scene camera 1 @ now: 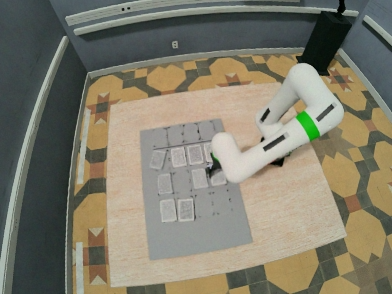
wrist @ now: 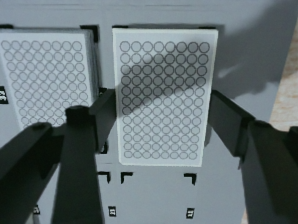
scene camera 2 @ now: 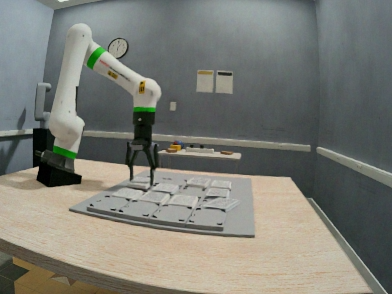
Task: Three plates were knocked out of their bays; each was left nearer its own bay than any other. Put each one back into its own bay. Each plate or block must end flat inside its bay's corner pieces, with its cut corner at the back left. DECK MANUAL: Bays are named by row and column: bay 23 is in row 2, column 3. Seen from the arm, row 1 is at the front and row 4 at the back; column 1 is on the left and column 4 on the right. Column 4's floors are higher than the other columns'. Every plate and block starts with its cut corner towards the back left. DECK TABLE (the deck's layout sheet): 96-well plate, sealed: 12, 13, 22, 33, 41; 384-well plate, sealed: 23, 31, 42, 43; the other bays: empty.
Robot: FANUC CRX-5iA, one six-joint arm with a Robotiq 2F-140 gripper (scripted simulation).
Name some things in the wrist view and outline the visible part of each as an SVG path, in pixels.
My gripper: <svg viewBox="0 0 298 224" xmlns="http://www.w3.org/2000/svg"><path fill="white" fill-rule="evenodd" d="M211 90L207 121L233 157L240 157L237 170L241 168L247 224L298 224L298 126L290 126L289 131L278 130L270 123L255 119L256 117L219 91ZM115 89L107 89L90 107L75 105L65 108L66 121L61 126L53 127L50 122L35 122L24 128L0 148L0 224L26 224L58 166L59 172L50 224L105 224L95 155L100 155L117 119Z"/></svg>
A plate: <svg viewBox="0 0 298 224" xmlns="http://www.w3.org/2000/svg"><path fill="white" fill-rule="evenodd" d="M112 28L119 162L123 165L201 167L218 31L216 29Z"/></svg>
